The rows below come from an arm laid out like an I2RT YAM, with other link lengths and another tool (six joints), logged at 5 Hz.
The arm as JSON. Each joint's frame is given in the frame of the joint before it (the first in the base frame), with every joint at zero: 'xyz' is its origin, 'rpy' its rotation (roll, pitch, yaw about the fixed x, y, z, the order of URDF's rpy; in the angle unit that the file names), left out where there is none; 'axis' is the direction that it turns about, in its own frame. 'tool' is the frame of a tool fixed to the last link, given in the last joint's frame.
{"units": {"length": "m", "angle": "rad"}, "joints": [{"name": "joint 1", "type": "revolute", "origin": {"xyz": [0.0, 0.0, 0.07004]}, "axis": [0.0, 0.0, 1.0]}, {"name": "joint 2", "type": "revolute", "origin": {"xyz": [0.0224, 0.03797, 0.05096], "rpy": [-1.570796, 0.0, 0.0]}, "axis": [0.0, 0.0, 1.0]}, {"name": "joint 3", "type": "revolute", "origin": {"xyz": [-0.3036, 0.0, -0.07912], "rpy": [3.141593, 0.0, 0.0]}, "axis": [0.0, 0.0, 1.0]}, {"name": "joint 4", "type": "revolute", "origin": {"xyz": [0.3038, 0.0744, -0.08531]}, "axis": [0.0, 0.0, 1.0]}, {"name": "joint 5", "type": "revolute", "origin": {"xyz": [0.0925, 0.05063, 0.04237], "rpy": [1.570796, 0.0, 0.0]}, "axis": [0.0, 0.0, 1.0]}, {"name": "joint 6", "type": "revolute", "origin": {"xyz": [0.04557, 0.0, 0.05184], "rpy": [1.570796, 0.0, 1.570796]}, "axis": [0.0, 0.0, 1.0]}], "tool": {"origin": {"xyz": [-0.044, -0.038, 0.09], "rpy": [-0.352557, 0.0, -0.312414]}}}
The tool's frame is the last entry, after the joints.
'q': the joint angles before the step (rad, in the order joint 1, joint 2, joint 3, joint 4, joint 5, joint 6). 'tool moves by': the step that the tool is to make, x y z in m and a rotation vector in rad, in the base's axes. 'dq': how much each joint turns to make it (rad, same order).
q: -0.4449, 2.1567, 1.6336, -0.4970, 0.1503, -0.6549
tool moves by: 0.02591, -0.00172, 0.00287, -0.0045, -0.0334, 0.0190
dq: 0.0123, 0.0644, 0.0966, 0.0000, -0.0121, -0.0002
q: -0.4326, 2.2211, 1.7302, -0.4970, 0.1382, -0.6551
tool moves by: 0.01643, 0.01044, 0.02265, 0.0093, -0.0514, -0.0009
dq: 0.0230, -0.0028, 0.0477, -0.0122, -0.0108, 0.0367
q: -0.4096, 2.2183, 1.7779, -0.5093, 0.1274, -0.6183
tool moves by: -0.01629, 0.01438, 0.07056, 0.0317, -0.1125, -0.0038
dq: -0.0015, -0.1609, -0.0704, -0.0046, -0.0568, 0.0476
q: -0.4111, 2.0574, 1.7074, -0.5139, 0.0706, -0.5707
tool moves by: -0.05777, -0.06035, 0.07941, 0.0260, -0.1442, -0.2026
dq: -0.1315, -0.1917, -0.0827, 0.0000, -0.0154, 0.1133
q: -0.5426, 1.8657, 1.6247, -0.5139, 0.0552, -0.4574
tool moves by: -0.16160, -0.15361, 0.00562, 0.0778, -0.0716, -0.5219
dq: -0.3679, -0.1429, -0.1685, 0.0138, 0.0397, 0.1827
